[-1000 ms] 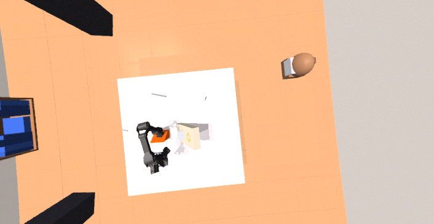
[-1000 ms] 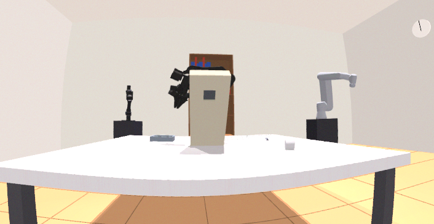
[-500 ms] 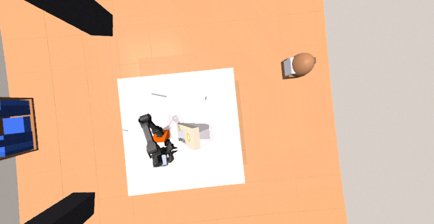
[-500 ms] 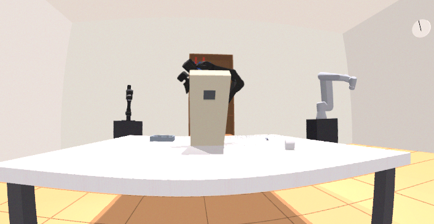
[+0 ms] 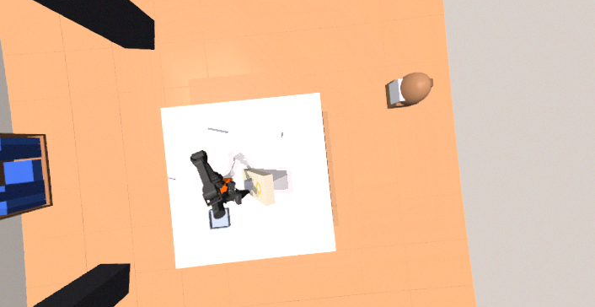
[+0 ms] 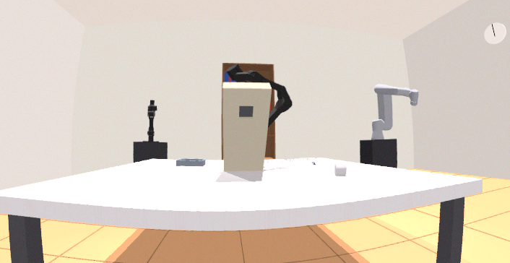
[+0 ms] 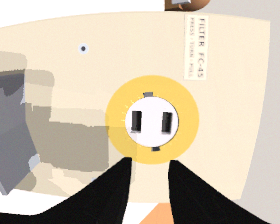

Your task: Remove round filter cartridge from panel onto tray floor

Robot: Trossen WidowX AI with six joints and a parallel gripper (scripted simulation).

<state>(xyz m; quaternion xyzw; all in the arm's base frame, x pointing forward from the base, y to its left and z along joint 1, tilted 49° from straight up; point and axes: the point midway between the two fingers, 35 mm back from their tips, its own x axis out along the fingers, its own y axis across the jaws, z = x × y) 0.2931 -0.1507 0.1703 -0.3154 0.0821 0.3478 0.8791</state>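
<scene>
Now: the white round filter cartridge 6 cm ahead of my gripper tip, 1 cm to the left of it and 4 cm below it. Round my gripper tip: small white cylinder (15 cm ahead, 37 cm to the left, 29 cm below); then grey square tray (32 cm behind, 32 cm to the right, 30 cm below).
</scene>
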